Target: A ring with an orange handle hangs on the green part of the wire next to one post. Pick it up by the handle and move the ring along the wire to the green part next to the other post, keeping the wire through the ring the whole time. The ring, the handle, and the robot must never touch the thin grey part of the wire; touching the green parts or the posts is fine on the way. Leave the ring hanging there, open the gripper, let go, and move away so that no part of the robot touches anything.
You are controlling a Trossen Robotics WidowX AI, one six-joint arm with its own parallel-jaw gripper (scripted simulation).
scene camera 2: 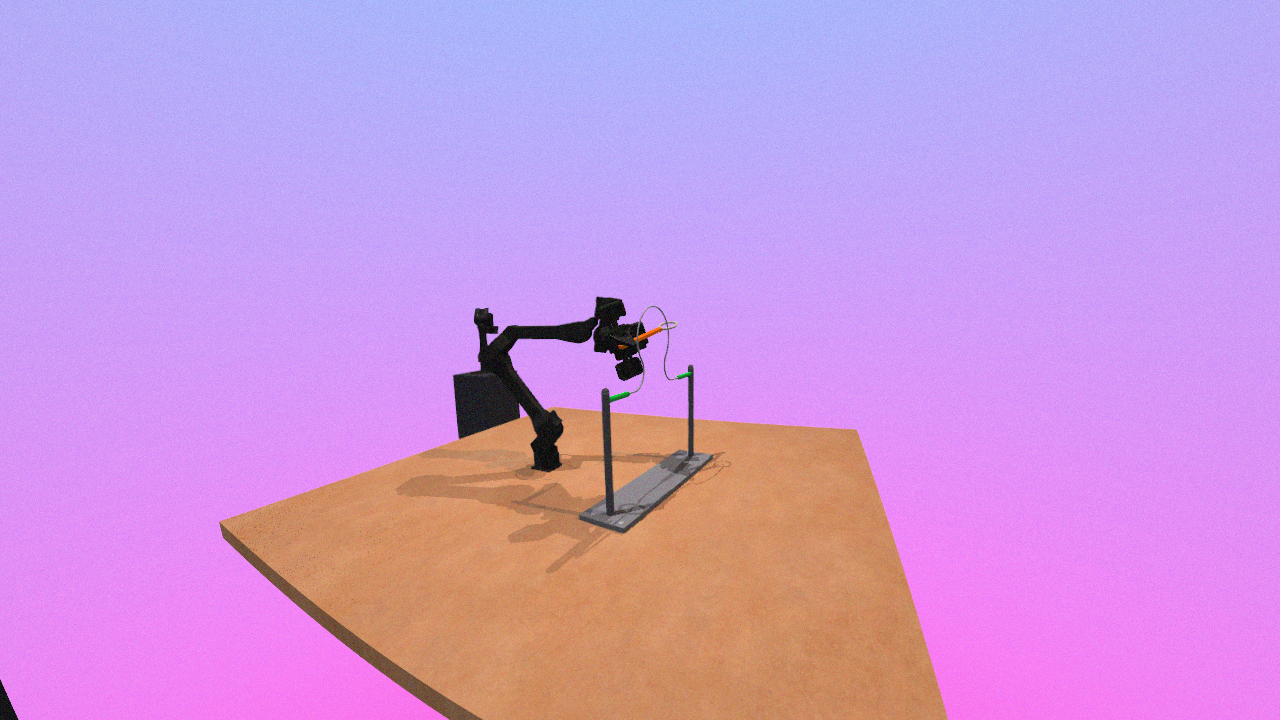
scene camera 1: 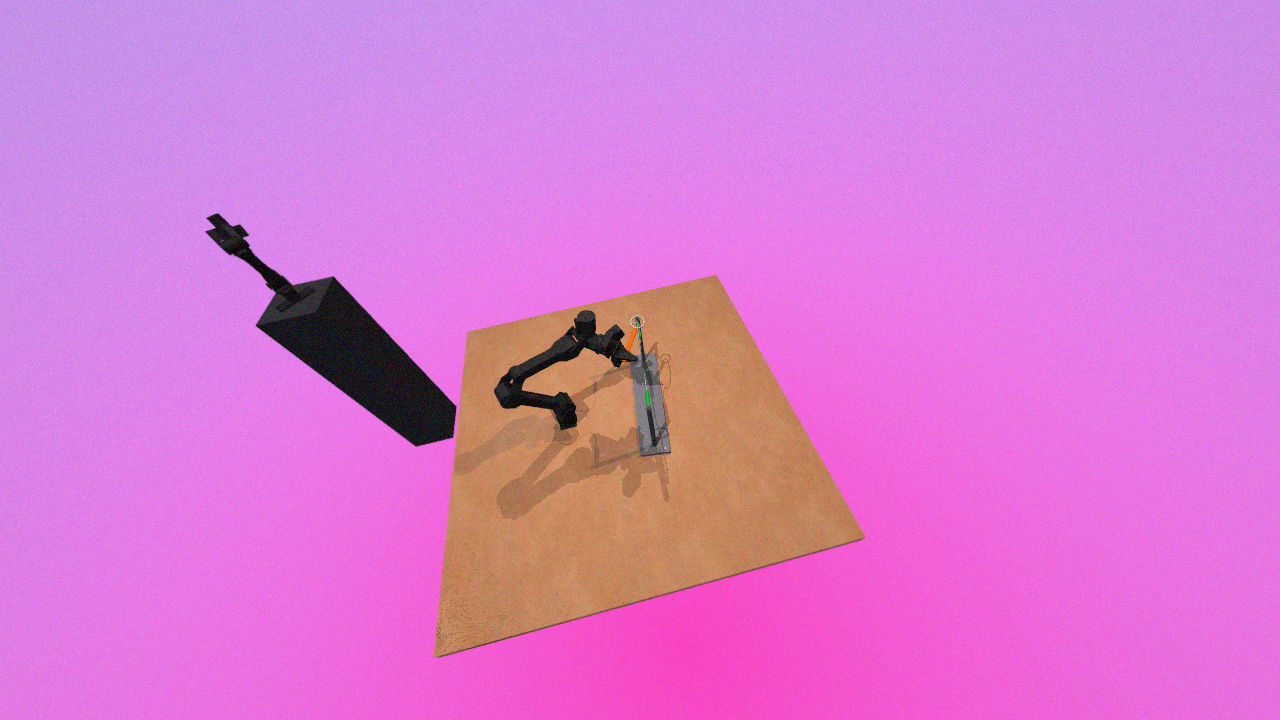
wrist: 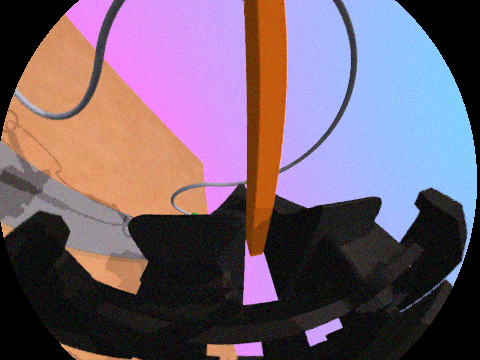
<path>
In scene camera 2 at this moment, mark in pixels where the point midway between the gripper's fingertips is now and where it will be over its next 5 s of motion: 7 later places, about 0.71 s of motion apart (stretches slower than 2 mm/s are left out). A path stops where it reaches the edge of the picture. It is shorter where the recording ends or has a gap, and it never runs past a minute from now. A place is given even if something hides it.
My gripper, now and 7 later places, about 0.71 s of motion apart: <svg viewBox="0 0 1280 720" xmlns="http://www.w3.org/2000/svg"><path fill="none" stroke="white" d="M635 346L634 338L634 331L635 328L628 339L626 374L634 406L648 428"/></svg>
</path>
